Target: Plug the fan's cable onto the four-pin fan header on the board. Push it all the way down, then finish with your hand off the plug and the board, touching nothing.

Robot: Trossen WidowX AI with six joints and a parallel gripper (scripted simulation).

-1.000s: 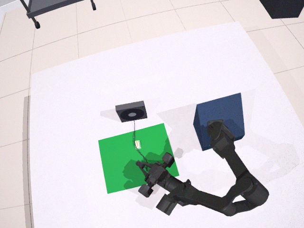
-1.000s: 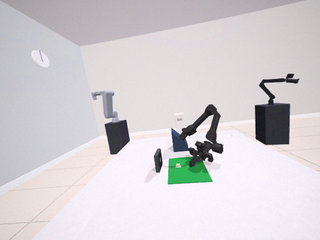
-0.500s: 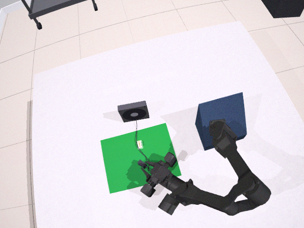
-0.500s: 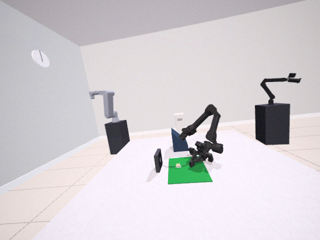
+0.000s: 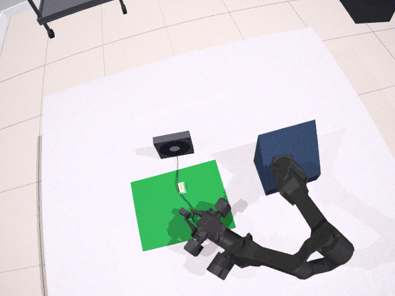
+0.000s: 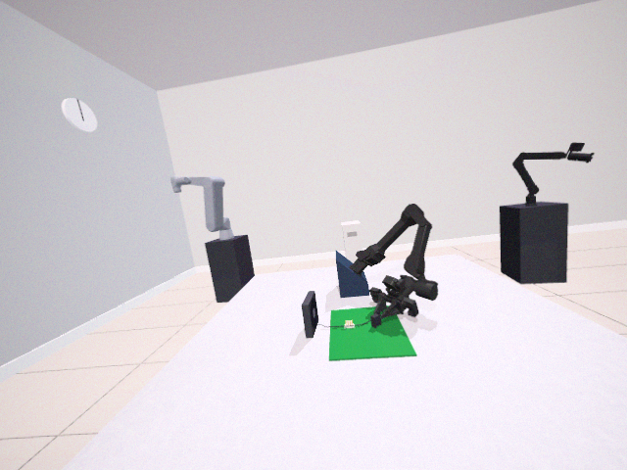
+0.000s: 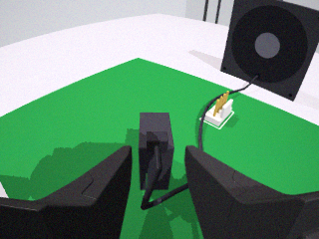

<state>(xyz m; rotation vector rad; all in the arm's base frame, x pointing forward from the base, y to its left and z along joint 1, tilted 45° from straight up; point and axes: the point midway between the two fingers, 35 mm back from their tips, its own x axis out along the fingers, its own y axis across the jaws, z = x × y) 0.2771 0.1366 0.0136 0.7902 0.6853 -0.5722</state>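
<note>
My gripper tip is now 10 mm to the left of the dark plug, 10 mm short of it and 10 mm above it. Round my gripper tip: white four-pin header (100 mm to the right, 40 mm below, 10 mm ahead); then black fan (220 mm to the right, 20 mm ahead, 20 mm above); then green board (50 mm below, 40 mm to the right, 20 mm ahead).
</note>
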